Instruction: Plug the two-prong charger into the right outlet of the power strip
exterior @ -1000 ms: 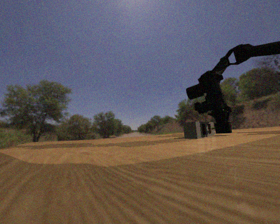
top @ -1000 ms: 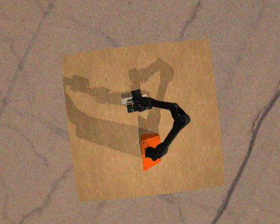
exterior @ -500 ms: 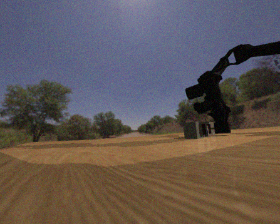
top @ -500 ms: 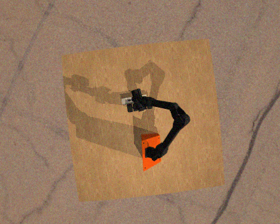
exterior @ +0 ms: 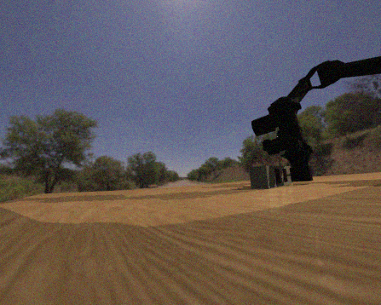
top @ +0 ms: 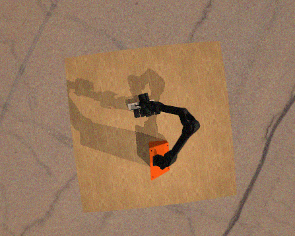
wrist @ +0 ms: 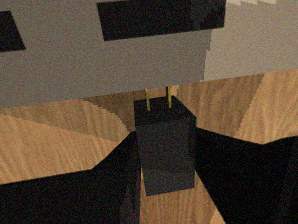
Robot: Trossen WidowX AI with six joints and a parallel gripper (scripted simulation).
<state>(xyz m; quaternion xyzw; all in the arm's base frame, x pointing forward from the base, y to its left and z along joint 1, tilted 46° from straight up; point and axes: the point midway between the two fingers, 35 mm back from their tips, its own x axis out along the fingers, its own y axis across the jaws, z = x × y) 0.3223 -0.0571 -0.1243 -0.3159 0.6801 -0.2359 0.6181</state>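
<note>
My gripper tip is now 20 mm short of the two-prong charger and 10 mm below it.
</note>
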